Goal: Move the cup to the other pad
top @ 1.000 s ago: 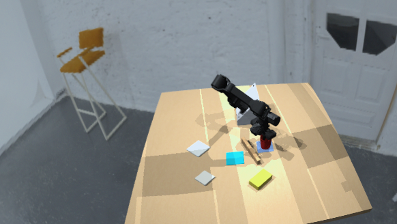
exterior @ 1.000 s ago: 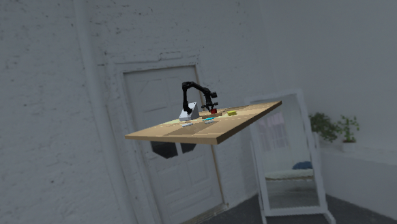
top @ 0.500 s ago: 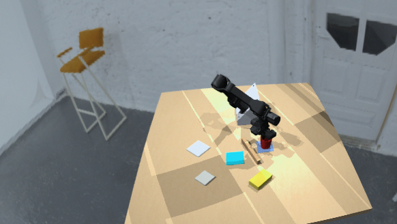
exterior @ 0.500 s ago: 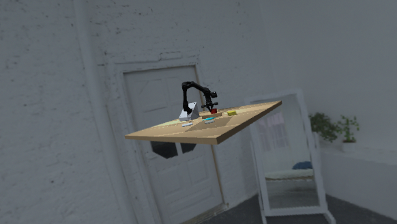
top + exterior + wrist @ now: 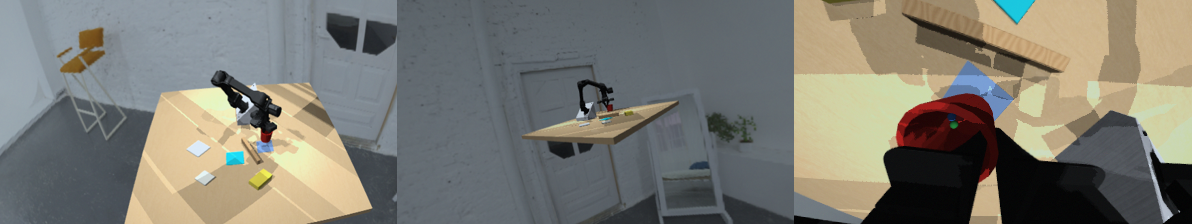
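The red cup is 30 mm ahead of my gripper tip and 20 mm to the left of it. The rest, counted from my gripper tip: yellow block: 290 mm ahead, 30 mm to the right, 70 mm below; cyan pad: 110 mm ahead, 170 mm to the right, 100 mm below; wooden bar: 70 mm ahead, 80 mm to the right, 80 mm below.
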